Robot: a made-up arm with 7 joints. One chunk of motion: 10 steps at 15 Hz.
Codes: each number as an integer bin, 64 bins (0 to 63) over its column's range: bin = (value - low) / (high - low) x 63, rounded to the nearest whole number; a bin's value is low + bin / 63 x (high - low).
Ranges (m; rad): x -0.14..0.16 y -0.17..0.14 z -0.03..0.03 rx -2.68..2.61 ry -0.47..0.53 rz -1..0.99
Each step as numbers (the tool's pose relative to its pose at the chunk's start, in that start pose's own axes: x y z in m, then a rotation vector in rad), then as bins.
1 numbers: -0.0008 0.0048 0.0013 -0.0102 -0.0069 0.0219
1 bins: 29 36 33 32 29 32
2 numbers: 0.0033 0.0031 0.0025 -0.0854 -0.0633 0.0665
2 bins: 30 35 34 31 26 34
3 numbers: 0.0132 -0.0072 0.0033 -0.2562 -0.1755 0.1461
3 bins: 32 33 35 29 19 36
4 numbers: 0.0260 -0.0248 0.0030 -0.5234 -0.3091 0.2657
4 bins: 35 30 35 26 10 40
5 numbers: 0.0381 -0.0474 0.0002 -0.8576 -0.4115 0.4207
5 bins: 37 25 32 22 4 45
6 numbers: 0.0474 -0.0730 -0.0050 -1.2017 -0.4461 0.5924
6 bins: 39 20 26 18 2 50
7 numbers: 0.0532 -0.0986 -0.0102 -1.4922 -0.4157 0.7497
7 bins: 41 15 21 14 3 55
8 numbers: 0.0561 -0.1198 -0.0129 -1.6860 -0.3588 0.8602
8 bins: 41 10 18 12 7 59
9 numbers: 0.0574 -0.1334 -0.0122 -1.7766 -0.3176 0.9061
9 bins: 41 7 19 11 10 60
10 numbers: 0.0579 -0.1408 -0.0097 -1.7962 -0.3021 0.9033
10 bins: 42 6 21 11 11 60
